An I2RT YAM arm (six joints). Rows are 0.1 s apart.
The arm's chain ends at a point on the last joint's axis. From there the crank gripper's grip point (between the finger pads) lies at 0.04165 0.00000 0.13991 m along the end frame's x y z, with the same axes.
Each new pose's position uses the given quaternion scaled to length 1; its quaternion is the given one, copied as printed.
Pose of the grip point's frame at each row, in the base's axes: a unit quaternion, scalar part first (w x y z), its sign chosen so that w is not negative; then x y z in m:
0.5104 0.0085 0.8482 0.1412 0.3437 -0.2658 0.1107
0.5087 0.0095 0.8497 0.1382 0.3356 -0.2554 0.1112
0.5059 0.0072 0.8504 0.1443 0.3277 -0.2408 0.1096
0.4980 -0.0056 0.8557 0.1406 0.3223 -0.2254 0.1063
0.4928 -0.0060 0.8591 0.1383 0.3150 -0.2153 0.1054
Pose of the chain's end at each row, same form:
0.5104 0.0085 0.8482 0.1412 0.2422 -0.3047 0.2081
0.5087 0.0095 0.8497 0.1382 0.2344 -0.2934 0.2092
0.5059 0.0072 0.8504 0.1443 0.2274 -0.2807 0.2078
0.4980 -0.0056 0.8557 0.1406 0.2243 -0.2653 0.2068
0.4928 -0.0060 0.8591 0.1383 0.2182 -0.2546 0.2073

